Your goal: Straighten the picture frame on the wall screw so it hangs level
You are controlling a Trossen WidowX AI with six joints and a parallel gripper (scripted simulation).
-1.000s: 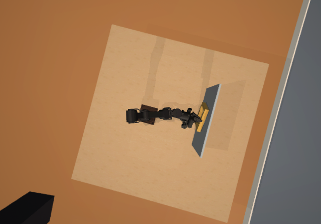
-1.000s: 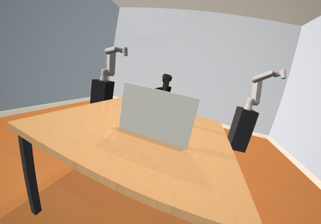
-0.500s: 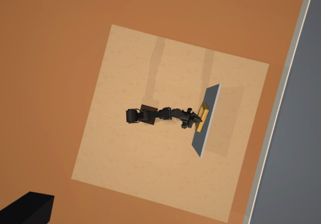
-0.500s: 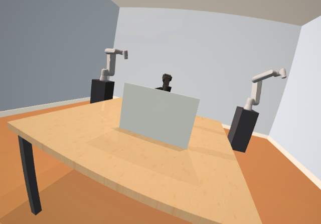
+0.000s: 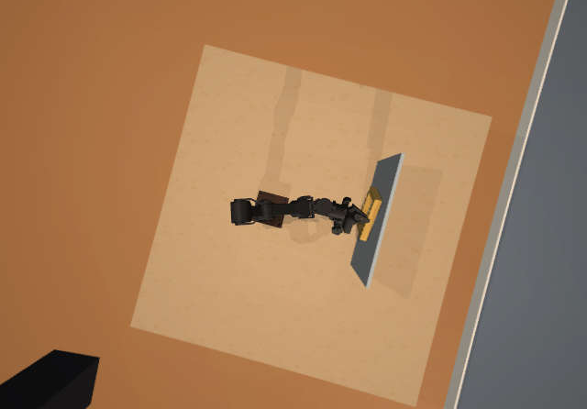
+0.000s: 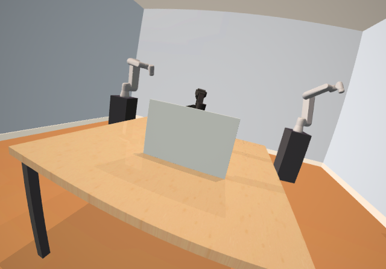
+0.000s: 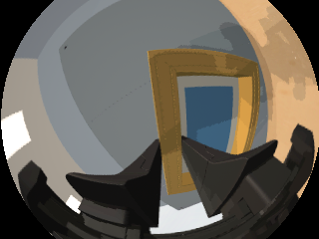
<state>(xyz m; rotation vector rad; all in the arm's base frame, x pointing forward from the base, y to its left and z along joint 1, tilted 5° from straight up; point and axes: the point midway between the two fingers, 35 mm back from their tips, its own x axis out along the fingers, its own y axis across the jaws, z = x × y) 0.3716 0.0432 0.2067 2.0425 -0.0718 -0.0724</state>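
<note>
My gripper tip is now 50 mm above the picture frame, 20 mm to the right of it and 10 mm short of it. From my gripper tip the other things lie so: grey wall panel 60 mm below, 20 mm ahead, 10 mm to the left.
</note>
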